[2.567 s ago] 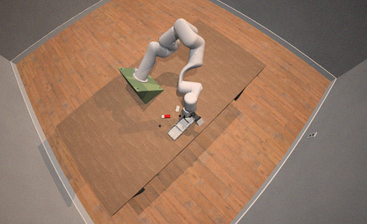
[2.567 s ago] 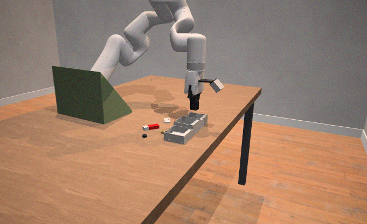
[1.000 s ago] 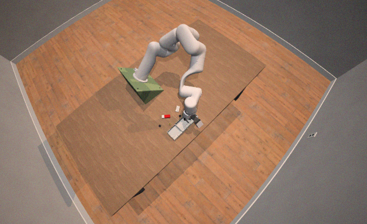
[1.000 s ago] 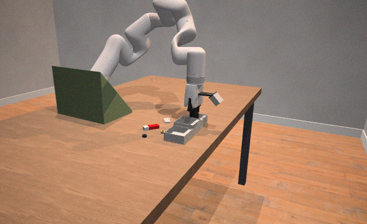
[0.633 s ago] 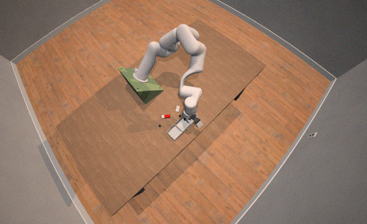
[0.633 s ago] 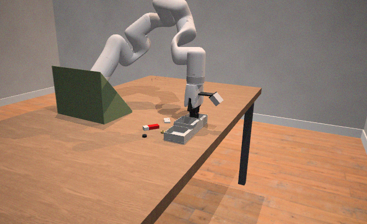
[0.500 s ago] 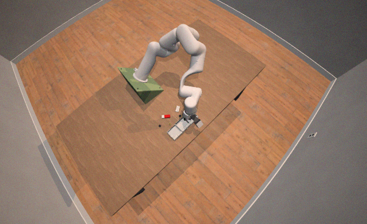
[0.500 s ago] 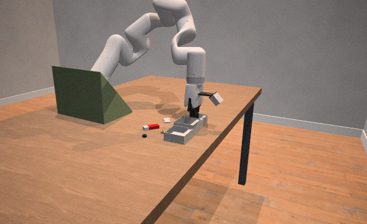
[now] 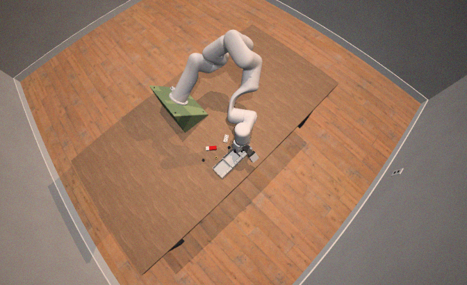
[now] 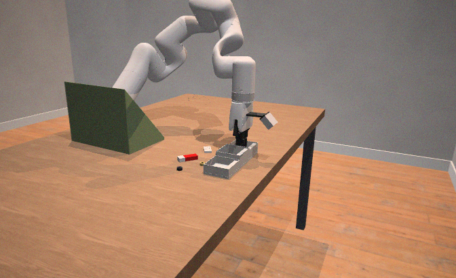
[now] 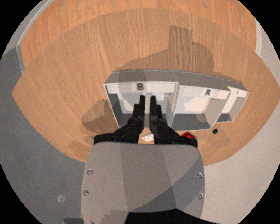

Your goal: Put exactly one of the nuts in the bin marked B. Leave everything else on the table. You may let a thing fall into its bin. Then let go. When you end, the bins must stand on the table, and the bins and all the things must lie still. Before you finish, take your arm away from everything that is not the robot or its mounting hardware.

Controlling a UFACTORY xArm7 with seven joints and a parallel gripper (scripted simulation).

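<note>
Right now my hand is 130 mm past the white die, 10 mm to the left of it and 40 mm above it. Round my hand: yellow nut: 80 mm behind, 140 mm to the right, 40 mm below.
</note>
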